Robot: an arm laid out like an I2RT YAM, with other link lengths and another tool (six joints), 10 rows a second.
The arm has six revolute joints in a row. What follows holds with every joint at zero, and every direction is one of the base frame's.
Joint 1 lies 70.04 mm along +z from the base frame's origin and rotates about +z.
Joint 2 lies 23.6 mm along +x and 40 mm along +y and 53.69 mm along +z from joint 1 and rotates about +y.
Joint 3 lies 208.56 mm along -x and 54.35 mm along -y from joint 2 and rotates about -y.
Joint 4 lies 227.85 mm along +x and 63.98 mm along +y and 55.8 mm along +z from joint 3 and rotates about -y.
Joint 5 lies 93.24 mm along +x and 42.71 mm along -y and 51.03 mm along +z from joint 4 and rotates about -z.
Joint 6 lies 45.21 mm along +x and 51.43 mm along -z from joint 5 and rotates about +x.
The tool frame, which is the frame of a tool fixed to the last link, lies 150 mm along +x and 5 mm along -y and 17 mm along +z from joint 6; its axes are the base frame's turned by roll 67.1, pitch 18.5 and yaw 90 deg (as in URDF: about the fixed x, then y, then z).
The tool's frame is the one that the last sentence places.
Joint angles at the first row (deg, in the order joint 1, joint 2, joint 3, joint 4, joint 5, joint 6):
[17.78 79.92 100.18 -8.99 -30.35 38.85]
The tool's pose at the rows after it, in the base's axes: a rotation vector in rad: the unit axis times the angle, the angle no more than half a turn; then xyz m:
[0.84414, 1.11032, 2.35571, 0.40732, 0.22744, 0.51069]
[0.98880, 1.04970, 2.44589, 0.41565, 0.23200, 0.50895]
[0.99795, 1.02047, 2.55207, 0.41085, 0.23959, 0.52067]
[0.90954, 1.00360, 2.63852, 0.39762, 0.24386, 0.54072]
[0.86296, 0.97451, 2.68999, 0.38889, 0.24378, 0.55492]
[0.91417, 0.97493, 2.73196, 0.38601, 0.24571, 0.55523]
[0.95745, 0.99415, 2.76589, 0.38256, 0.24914, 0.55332]
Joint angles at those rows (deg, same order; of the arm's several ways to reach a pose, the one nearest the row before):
[17.78 82.00 100.18 -7.88 -30.35 44.49]
[18.00 83.83 100.18 -4.67 -30.68 53.45]
[18.11 84.90 100.18 0.32 -33.39 59.02]
[18.11 85.03 100.18 5.65 -36.18 61.36]
[18.11 84.92 100.18 9.15 -37.12 63.46]
[18.09 84.92 100.18 9.65 -38.17 66.98]
[18.11 84.93 100.18 9.65 -39.66 69.65]

